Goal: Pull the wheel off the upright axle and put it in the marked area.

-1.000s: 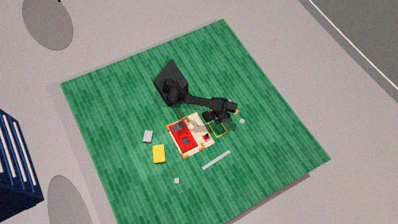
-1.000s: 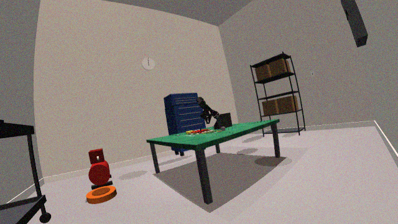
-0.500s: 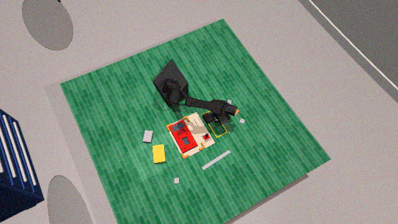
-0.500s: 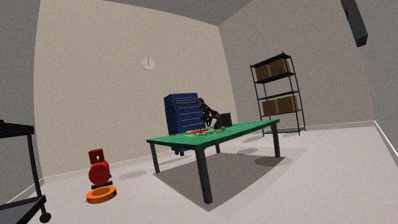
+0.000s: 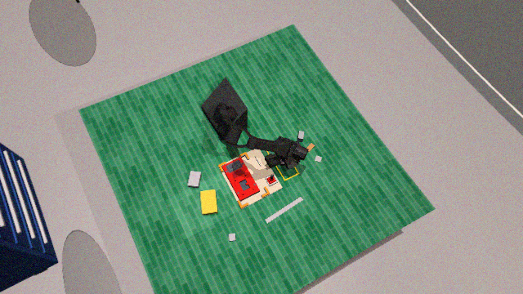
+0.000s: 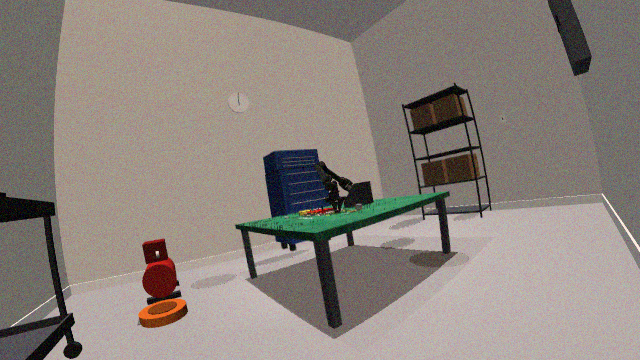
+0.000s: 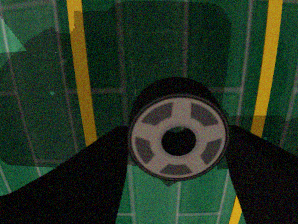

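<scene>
Now: gripper tip right at the wheel. Also, from my gripper tip: grey block: 420 mm to the right, 140 mm behind; yellow block: 420 mm to the right, 10 mm above; long grey bar: 210 mm ahead, 130 mm to the right, 10 mm below.
</scene>
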